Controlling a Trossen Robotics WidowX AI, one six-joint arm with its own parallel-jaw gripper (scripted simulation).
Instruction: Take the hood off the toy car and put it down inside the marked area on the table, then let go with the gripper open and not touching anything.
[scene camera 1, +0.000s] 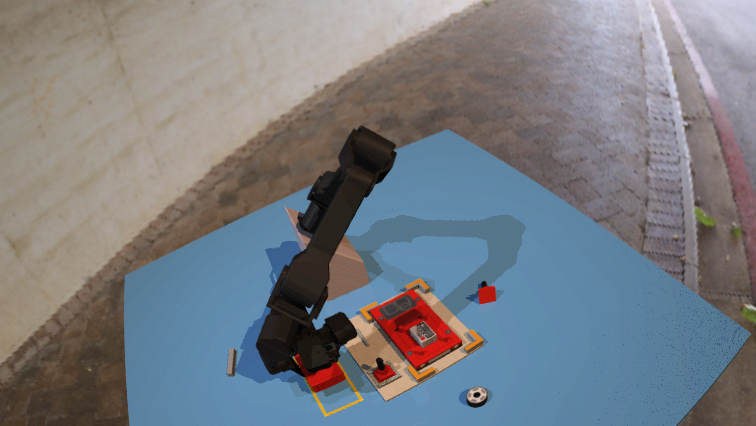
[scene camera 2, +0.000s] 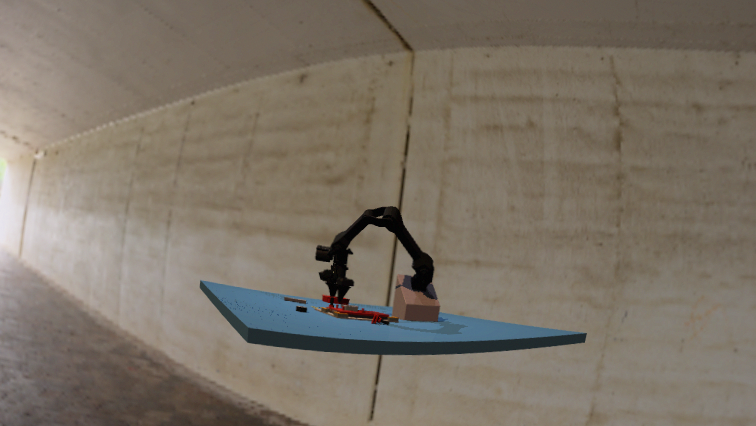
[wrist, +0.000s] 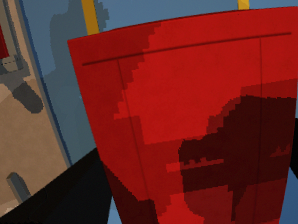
Labels:
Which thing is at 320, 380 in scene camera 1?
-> A hood.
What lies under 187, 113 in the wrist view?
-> A hood.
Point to the gripper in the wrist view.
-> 194, 141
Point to the gripper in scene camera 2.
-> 335, 300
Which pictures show the gripper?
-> Scene camera 1, scene camera 2 and the wrist view: all of them.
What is the gripper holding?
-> A hood.

